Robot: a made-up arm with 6 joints.
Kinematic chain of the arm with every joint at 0, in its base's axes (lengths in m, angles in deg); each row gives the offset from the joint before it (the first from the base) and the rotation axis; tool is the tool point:
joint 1: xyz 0 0 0.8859 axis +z
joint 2: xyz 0.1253 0 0 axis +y
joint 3: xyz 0 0 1.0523 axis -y
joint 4: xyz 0 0 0.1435 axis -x
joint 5: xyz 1.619 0 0 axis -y
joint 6: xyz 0.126 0 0 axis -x
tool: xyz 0 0 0
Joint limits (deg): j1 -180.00..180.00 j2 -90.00..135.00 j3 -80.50..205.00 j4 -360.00..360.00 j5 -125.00..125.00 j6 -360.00..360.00
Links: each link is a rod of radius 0.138 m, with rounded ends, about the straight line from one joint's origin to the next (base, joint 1, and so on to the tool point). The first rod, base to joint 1, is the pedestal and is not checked.
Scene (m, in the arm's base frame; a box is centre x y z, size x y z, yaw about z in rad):
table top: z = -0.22
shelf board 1: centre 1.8 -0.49 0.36 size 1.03 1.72 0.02 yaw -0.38
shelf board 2: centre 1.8 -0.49 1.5 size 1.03 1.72 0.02 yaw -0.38
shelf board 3: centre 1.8 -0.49 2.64 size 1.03 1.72 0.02 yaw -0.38
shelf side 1: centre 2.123 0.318 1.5 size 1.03 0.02 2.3 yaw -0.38
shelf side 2: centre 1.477 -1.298 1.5 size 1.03 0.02 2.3 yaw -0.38
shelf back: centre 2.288 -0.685 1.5 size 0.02 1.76 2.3 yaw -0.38
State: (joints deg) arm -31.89 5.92 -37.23 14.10 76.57 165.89
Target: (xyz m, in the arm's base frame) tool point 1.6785 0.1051 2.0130
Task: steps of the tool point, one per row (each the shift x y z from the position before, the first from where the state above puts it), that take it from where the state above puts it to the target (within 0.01 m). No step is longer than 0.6 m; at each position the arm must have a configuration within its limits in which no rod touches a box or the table.
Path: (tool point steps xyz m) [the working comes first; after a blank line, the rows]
Joints at the target: 2.44 -6.09 -12.32 15.97 76.13 165.89
Straight joint move there: touches shelf board 2.

1: 0.0228 0.4294 -0.1197
2: -0.1062 0.3830 -0.1146
3: -0.2079 0.2995 -0.1084
4: -0.2712 0.1902 -0.1012
5: 0.3110 0.0286 0.4073
6: 0.1513 -0.0772 0.5108
7: -0.0558 -0.1416 0.5420
8: 0.2208 -0.0733 0.0206
9: 0.2260 -0.1051 -0.0206

